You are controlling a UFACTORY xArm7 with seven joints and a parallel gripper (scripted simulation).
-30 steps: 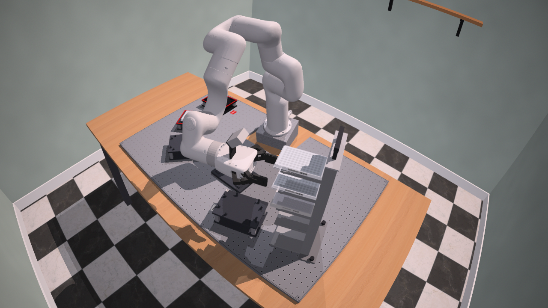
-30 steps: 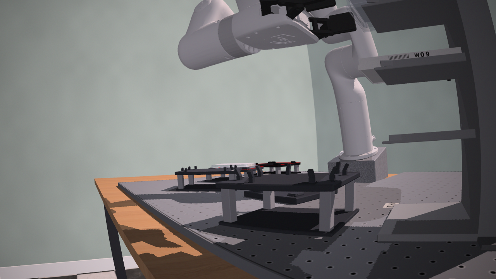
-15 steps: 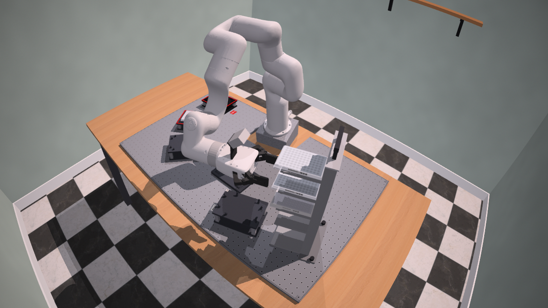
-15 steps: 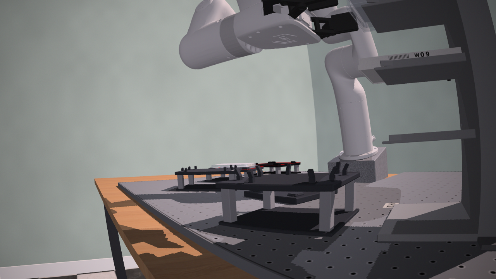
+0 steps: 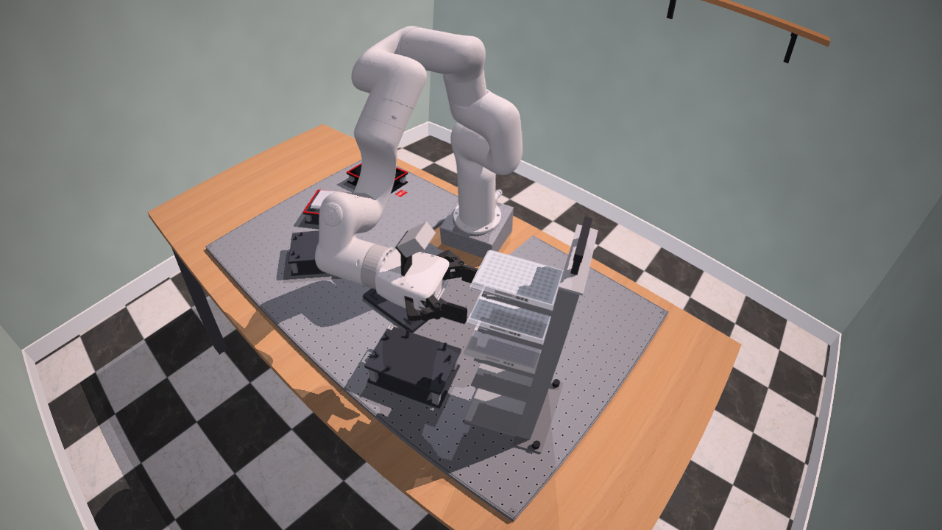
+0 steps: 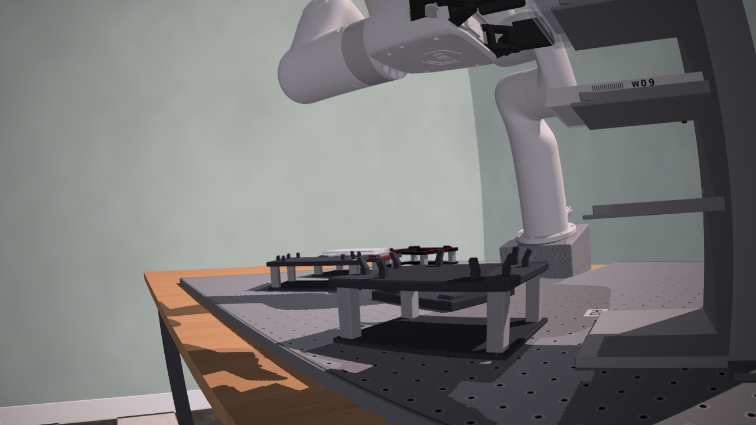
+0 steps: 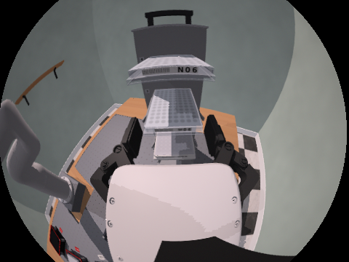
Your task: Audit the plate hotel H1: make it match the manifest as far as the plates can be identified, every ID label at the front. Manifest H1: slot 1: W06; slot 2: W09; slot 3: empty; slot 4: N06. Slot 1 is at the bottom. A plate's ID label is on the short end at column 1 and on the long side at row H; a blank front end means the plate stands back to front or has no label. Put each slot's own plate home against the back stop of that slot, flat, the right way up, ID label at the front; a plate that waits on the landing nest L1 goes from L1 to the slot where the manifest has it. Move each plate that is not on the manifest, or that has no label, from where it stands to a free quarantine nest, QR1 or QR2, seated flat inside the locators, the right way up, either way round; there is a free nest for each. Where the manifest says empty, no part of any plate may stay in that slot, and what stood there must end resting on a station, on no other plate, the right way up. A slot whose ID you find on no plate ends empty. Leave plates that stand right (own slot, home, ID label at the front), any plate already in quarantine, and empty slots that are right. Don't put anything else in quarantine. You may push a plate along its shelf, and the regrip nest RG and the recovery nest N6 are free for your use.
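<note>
Right now the clear well plate W06 is 7 cm to the left of my hand, 2 cm below it and 2 cm behind it. Also, from my hand: plate labelled W09 (9 cm below, 7 cm to the left, 2 cm behind); then clear plate labelled N06 (7 cm to the left, 6 cm above, 2 cm behind); then plate hotel (15 cm to the left, 7 cm below, 4 cm behind).
</note>
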